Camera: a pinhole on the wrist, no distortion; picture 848 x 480 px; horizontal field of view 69.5 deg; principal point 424.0 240.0 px. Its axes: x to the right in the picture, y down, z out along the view. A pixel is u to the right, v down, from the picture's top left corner.
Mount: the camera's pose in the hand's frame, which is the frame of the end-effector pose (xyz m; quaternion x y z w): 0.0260 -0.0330 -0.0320 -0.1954 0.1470 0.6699 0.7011
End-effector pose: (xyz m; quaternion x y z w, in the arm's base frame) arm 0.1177 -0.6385 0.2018 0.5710 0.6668 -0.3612 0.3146
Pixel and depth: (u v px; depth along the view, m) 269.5 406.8 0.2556
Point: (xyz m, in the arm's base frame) 0.1603 -0.8518 0.1312
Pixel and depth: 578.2 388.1 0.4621
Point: 0.4226 -0.9311 0.0845
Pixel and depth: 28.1 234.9 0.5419
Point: 0.0386 -1.1697 -0.1004
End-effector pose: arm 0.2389 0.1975 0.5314 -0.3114 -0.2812 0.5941 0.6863
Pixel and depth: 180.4 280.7 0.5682
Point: -0.2237 0.1982 0.8733
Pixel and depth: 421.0 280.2 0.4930
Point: -0.1953 0.2211 0.6398
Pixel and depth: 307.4 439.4 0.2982
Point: -0.0005 0.1367 0.6462
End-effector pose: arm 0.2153 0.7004 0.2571 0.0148 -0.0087 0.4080 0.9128
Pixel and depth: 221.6 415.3 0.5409
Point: 0.0498 0.6019 0.7695
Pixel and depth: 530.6 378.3 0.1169
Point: 0.1810 0.7213 0.3171
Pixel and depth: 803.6 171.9 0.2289
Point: 0.0977 0.8649 0.3673
